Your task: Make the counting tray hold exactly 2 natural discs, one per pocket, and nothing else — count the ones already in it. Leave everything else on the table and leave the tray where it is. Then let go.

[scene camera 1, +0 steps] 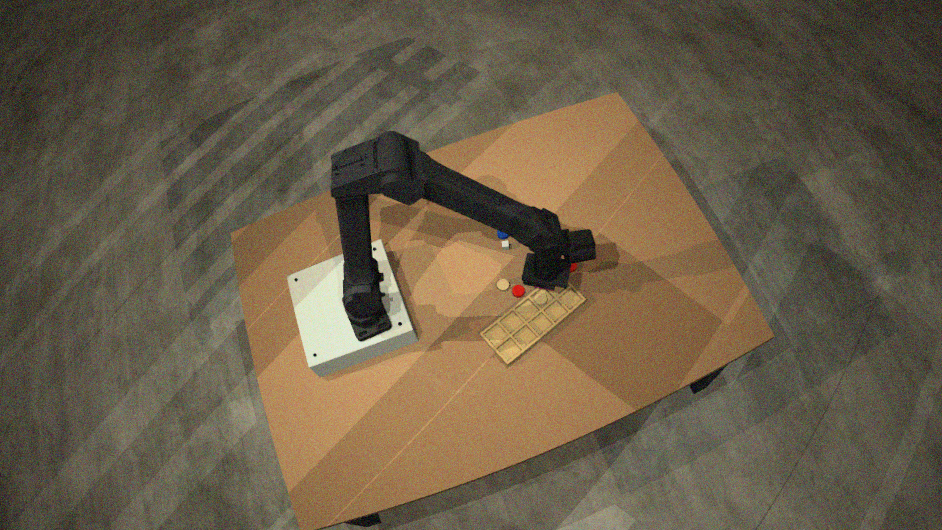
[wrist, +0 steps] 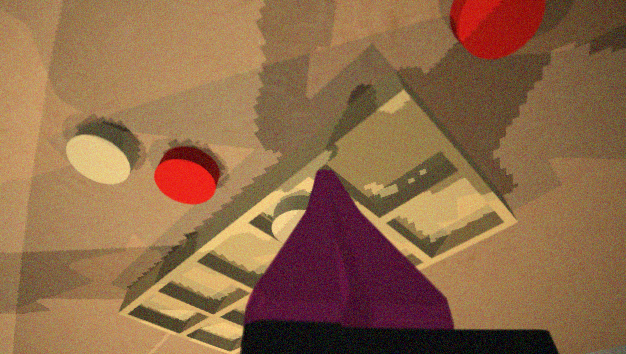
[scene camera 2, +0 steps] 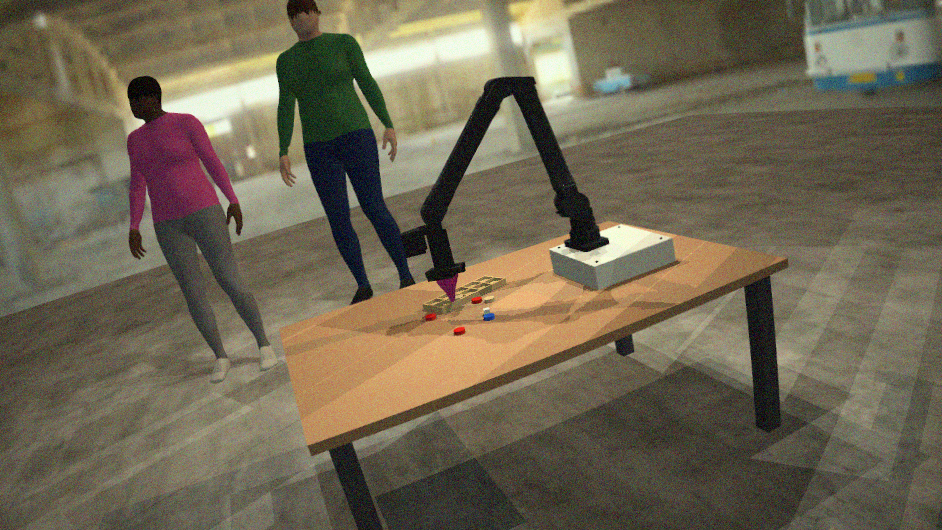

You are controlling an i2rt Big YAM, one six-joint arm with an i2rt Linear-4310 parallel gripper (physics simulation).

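Observation:
The tan counting tray [scene camera 1: 546, 331] [scene camera 2: 434, 307] [wrist: 381, 80] lies flat on the table, with two rows of pockets. A natural disc [scene camera 1: 540, 297] [wrist: 286, 226] is in a pocket of the row nearer the loose discs, second from the far end; the fingers partly cover it in the wrist view. Another natural disc [scene camera 1: 503, 284] [scene camera 2: 489, 299] [wrist: 98, 159] lies on the table beside a red disc [scene camera 1: 518, 290] [scene camera 2: 476, 299] [wrist: 185, 181]. My gripper [scene camera 1: 540, 287] [scene camera 2: 452, 300] [wrist: 323, 180] is shut and holds nothing, fingers pointing down at the tray. Whether the tips touch it is unclear.
A second red disc [scene camera 1: 572, 267] [scene camera 2: 430, 317] [wrist: 497, 25] lies near the tray's end. A third red disc [scene camera 2: 459, 330] lies farther from the tray. A blue disc [scene camera 1: 503, 234] [scene camera 2: 488, 317] lies beside a small white block [scene camera 1: 505, 244] [scene camera 2: 486, 310].

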